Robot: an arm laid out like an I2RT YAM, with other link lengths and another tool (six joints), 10 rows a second.
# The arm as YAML. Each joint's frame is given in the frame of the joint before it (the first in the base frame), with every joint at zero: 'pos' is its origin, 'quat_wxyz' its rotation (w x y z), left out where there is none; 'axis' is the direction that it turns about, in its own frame. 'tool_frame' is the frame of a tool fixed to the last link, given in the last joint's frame.
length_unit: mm
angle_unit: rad
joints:
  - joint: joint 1
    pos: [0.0, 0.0, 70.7]
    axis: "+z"
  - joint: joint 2
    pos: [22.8, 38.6, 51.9]
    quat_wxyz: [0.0, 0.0, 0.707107, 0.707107]
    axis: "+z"
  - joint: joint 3
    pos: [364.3, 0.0, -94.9]
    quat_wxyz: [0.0, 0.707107, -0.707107, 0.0]
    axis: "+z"
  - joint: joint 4
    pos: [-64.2, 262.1, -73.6]
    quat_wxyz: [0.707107, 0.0, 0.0, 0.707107]
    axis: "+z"
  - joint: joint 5
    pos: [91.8, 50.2, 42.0]
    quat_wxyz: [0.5, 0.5, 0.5, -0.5]
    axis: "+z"
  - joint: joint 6
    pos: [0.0, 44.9, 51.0]
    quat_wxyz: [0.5, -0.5, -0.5, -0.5]
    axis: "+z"
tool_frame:
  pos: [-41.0, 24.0, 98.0]
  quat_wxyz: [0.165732, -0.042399, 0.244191, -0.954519]
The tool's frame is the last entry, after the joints.
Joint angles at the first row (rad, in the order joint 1, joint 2, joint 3, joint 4, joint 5, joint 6):
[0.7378, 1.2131, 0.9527, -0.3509, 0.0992, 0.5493]
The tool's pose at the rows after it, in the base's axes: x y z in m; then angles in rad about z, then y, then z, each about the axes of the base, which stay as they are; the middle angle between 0 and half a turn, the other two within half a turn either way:
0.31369 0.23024 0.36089 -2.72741 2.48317 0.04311
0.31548 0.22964 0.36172 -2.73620 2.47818 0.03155
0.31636 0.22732 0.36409 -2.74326 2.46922 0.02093
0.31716 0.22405 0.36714 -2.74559 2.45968 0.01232
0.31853 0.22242 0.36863 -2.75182 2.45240 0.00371
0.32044 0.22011 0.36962 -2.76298 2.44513 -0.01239
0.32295 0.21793 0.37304 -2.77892 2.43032 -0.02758
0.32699 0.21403 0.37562 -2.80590 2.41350 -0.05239
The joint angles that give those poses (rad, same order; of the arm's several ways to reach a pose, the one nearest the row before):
[0.7363, 1.2256, 0.9583, -0.3497, 0.1027, 0.5450]
[0.7336, 1.2285, 0.9621, -0.3498, 0.1085, 0.5401]
[0.7287, 1.2251, 0.9651, -0.3513, 0.1139, 0.5327]
[0.7218, 1.2194, 0.9676, -0.3525, 0.1179, 0.5265]
[0.7165, 1.2189, 0.9697, -0.3513, 0.1211, 0.5193]
[0.7104, 1.2191, 0.9719, -0.3516, 0.1280, 0.5116]
[0.7015, 1.2198, 0.9798, -0.3521, 0.1330, 0.4937]
[0.6853, 1.2223, 0.9877, -0.3533, 0.1369, 0.4666]

